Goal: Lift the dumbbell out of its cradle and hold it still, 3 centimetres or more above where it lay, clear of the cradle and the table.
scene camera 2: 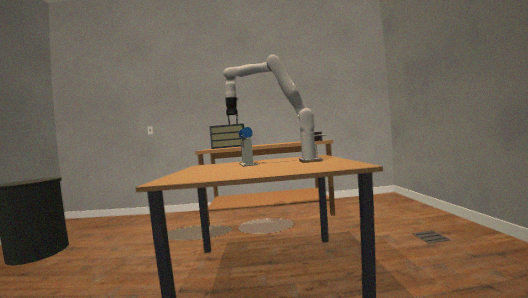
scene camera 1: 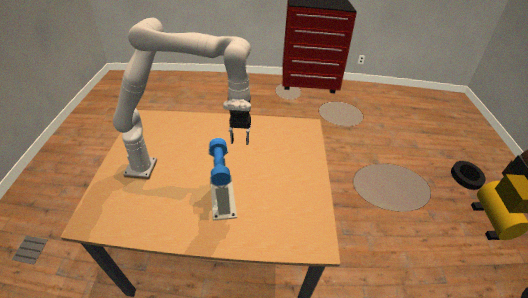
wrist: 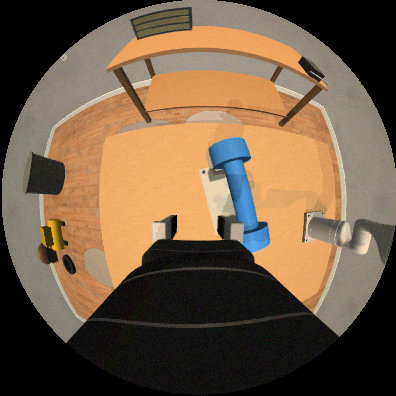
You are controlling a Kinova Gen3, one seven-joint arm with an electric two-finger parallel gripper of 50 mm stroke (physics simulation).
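Where they show: gripper, fingertip midpoint: [scene camera 2: 233, 124] [scene camera 1: 240, 142] [wrist: 196, 223]; arm's base, link origin: [scene camera 2: 308, 158] [scene camera 1: 142, 165] [wrist: 313, 226].
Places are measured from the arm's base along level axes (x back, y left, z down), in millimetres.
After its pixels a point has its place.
Observation:
The blue dumbbell [scene camera 1: 219, 159] {x -394, y -221, z -228 mm} [scene camera 2: 245, 132] {x -400, y -115, z -209 mm} [wrist: 241, 192] {x -396, y -214, z -228 mm} lies across the top of its cradle [scene camera 1: 215, 200] {x -359, y -226, z 13 mm} [scene camera 2: 247, 150] {x -396, y -118, z -84 mm} [wrist: 212, 189] {x -415, y -243, z 14 mm}, which has a pale base plate on the table [scene camera 1: 285, 210] {x -654, y -301, z 21 mm} [scene camera 2: 200, 177] {x -692, y 215, z 22 mm} [wrist: 145, 175] {x -633, y -340, z 22 mm}. The dumbbell hides much of the cradle's upper part. My gripper [scene camera 1: 240, 140] {x -474, y -188, z -277 mm} [scene camera 2: 233, 121] {x -474, y -188, z -277 mm} [wrist: 196, 223] {x -474, y -188, z -277 mm} is open and empty, pointing down. It is above and to one side of the dumbbell, not around it. In the wrist view the handle runs slanted to the right of the fingers, and the right finger appears close to the near end weight.
A red drawer cabinet [scene camera 1: 317, 47] stands behind the table in scene camera 1. A second table [scene camera 2: 270, 150] [wrist: 200, 42] stands beyond in the other views. A dark bin [scene camera 2: 32, 222] [wrist: 46, 174] and a yellow object [scene camera 1: 502, 210] [wrist: 55, 234] are off the table.

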